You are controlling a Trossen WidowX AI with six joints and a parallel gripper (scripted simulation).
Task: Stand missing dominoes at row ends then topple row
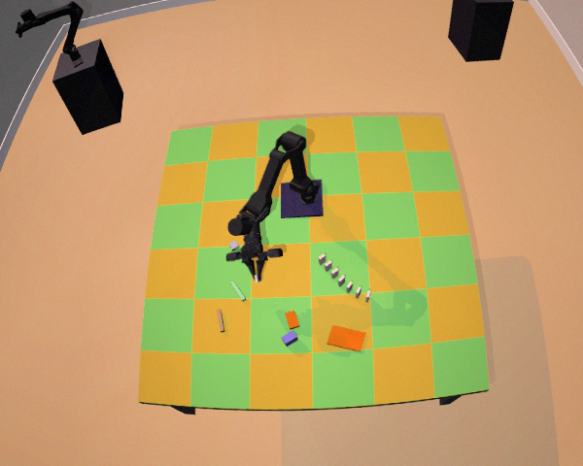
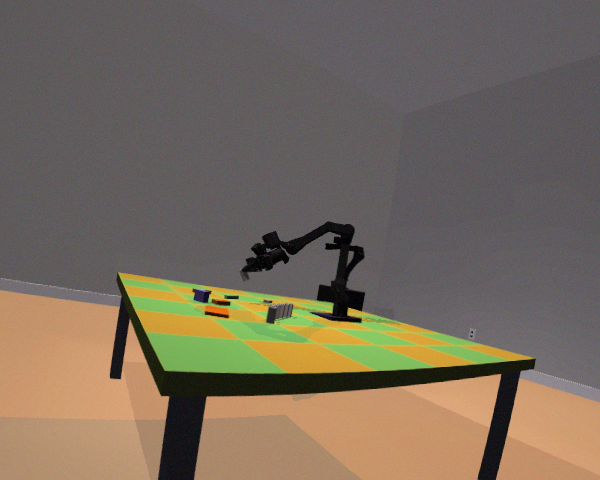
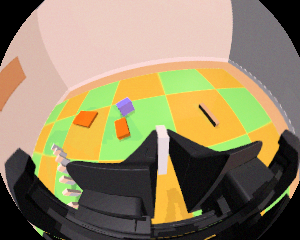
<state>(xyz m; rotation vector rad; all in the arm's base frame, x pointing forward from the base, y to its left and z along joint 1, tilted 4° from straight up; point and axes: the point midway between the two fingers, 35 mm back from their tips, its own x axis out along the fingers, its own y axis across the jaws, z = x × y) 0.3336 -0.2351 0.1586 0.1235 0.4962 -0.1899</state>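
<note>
Now: gripper tip 3 cm past the green bar, 9 cm to the left of it and 12 cm above it. Round my gripper tip: brown bar (7 cm ahead, 17 cm to the right, 12 cm below); purple block (20 cm ahead, 6 cm to the left, 11 cm below); orange block (12 cm ahead, 9 cm to the left, 12 cm below).
</note>
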